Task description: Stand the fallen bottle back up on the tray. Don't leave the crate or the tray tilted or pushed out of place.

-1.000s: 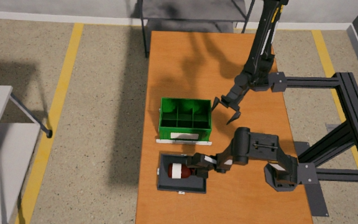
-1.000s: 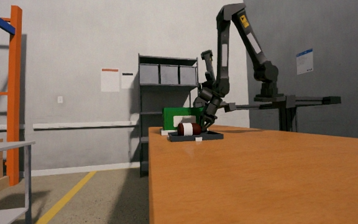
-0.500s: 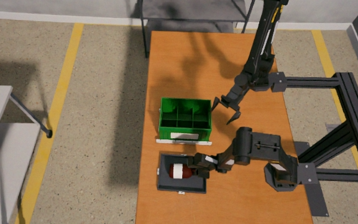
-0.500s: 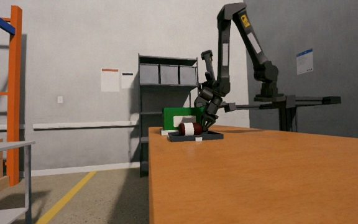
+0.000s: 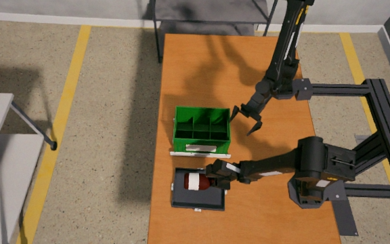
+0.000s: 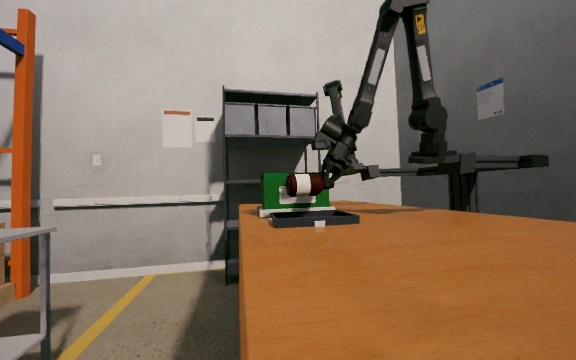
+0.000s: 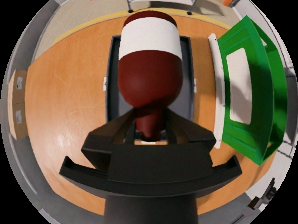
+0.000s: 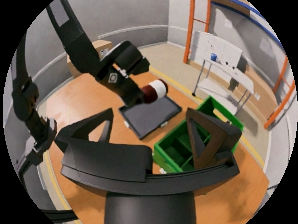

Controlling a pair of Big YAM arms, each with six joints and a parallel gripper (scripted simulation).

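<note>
The bottle is 50 mm ahead of my left hand. Round my left hand: tray (50 mm ahead, 110 mm below); then green crate (30 mm ahead, 280 mm to the right, 40 mm below).
</note>
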